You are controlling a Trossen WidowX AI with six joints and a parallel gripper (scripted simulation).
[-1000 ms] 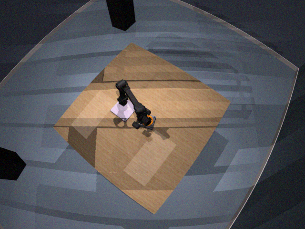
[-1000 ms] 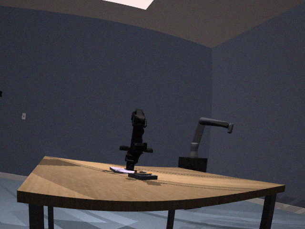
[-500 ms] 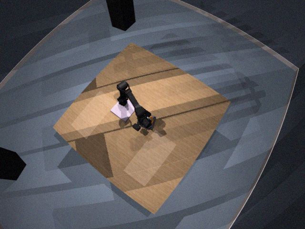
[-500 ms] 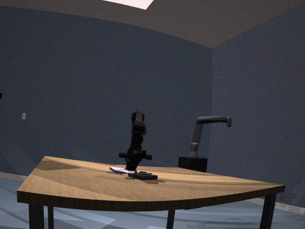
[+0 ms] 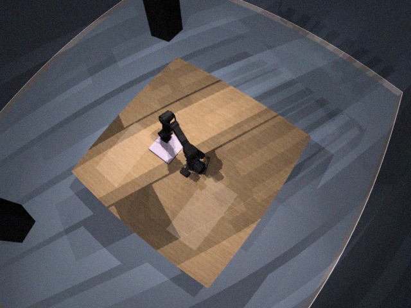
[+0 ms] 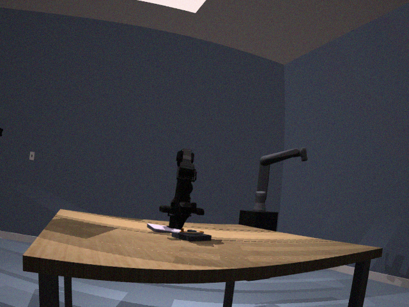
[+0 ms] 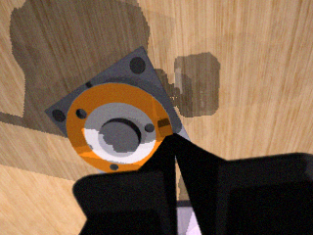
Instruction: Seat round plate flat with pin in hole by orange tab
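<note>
My gripper tip is now 10 mm short of the round plate and 30 mm to the right of it. The rest, counted from my gripper tip: base (10 mm ahead, 50 mm to the left, 20 mm below).
</note>
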